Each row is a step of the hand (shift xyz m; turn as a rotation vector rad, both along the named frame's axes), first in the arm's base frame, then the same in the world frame.
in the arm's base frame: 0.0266 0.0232 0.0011 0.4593 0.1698 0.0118
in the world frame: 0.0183 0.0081 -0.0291 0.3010 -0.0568 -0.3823
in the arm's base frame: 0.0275 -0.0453 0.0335 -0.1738 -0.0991 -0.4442
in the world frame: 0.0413 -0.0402 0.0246 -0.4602 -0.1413 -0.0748
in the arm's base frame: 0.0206 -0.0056 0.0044 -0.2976 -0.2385 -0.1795
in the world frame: 0.0160 -0.0125 -0.0080 -0.3353 -0.1237 0.2234
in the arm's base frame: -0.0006 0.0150 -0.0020 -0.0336 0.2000 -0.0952
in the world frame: -0.0013 0.0123 -0.0087 -0.0868 0.1547 -0.1368
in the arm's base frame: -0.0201 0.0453 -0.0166 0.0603 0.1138 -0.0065
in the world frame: -0.0235 0.0421 -0.0202 0.0372 0.0673 -0.1035
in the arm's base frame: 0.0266 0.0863 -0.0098 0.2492 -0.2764 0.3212
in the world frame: 0.0125 0.0580 -0.0688 0.3941 -0.2462 0.1603
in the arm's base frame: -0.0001 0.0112 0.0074 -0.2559 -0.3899 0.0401
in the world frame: 0.0062 0.0117 -0.0019 -0.1439 -0.2033 0.3963
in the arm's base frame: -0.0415 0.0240 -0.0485 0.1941 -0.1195 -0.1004
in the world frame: -0.0627 0.0239 -0.0122 0.0362 -0.2173 -0.1162
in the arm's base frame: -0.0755 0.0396 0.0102 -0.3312 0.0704 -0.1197
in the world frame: -0.0370 0.0700 0.0333 -0.2958 0.1699 0.1122
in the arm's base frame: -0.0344 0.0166 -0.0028 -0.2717 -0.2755 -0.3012
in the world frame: -0.0228 0.0284 0.0119 -0.4163 -0.2033 0.1606
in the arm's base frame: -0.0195 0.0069 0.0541 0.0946 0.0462 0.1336
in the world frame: 0.0307 0.0309 0.0382 0.1653 0.0376 -0.0137
